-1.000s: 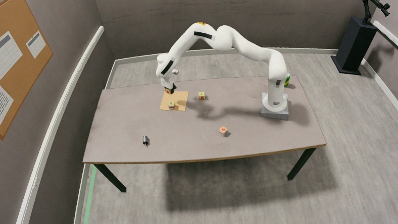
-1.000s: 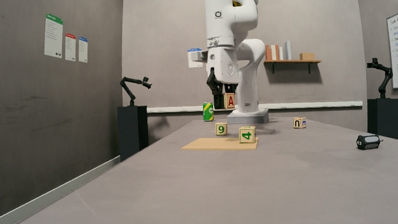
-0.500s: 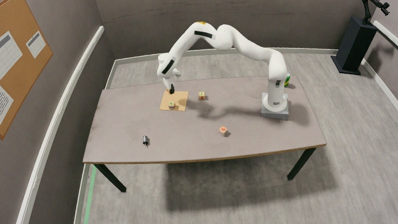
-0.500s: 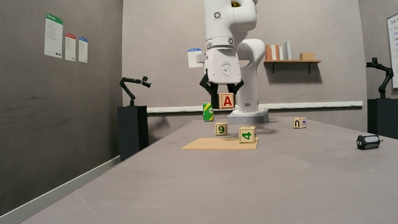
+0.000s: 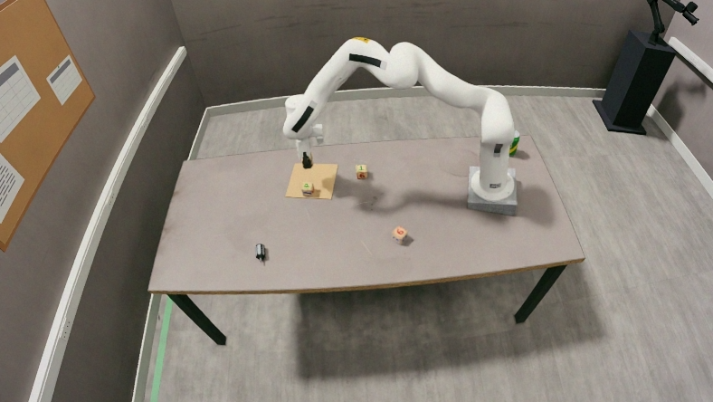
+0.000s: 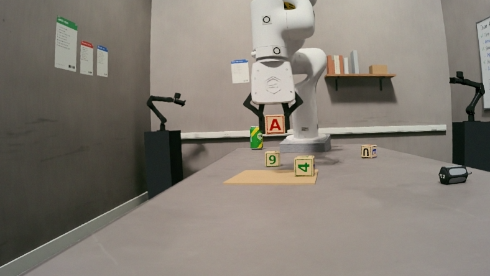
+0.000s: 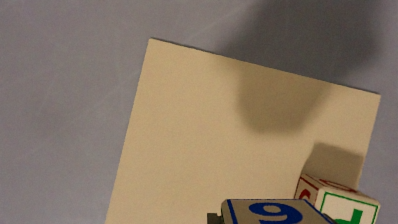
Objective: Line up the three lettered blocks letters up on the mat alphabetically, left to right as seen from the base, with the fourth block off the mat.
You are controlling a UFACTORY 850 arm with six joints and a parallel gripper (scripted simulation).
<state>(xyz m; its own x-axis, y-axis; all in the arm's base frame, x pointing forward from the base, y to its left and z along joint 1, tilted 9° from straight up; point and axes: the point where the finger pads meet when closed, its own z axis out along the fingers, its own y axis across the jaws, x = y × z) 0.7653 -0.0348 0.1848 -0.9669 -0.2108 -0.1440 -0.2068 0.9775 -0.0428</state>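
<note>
Right now the tan mat is 120 mm below my hand. From my hand the other things lie so: green can (920 mm behind, 230 mm to the right, 60 mm below); black device (400 mm to the left, 140 mm ahead, 110 mm below).
</note>
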